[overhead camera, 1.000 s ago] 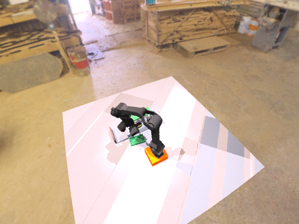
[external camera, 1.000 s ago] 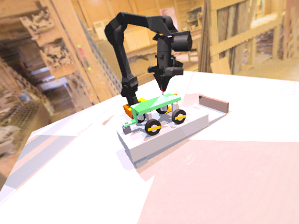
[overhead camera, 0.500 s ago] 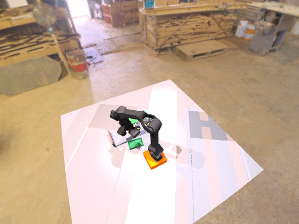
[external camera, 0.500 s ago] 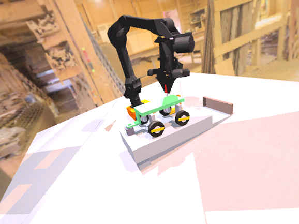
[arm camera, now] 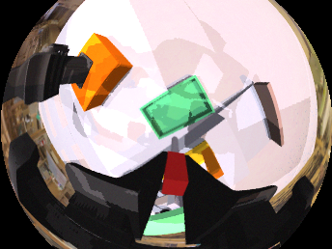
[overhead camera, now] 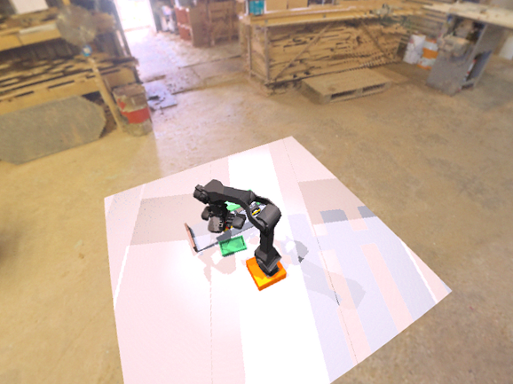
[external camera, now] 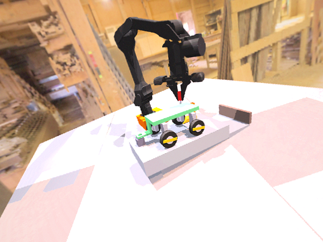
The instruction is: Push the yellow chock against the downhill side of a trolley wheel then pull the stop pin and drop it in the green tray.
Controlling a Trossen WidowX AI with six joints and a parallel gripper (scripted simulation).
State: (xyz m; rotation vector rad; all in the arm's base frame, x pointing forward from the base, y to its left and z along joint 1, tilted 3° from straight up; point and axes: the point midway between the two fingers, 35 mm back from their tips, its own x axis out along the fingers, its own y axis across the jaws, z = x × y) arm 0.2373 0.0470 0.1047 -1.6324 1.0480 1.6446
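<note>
Now: the green tray 2 cm behind my gripper tip and 14 cm below it. Round my gripper tip: trolley (8 cm ahead, 12 cm to the right, 2 cm below); yellow chock (5 cm ahead, 2 cm to the right, 5 cm below); red-headed stop pin (right at my gripper tip).
</note>
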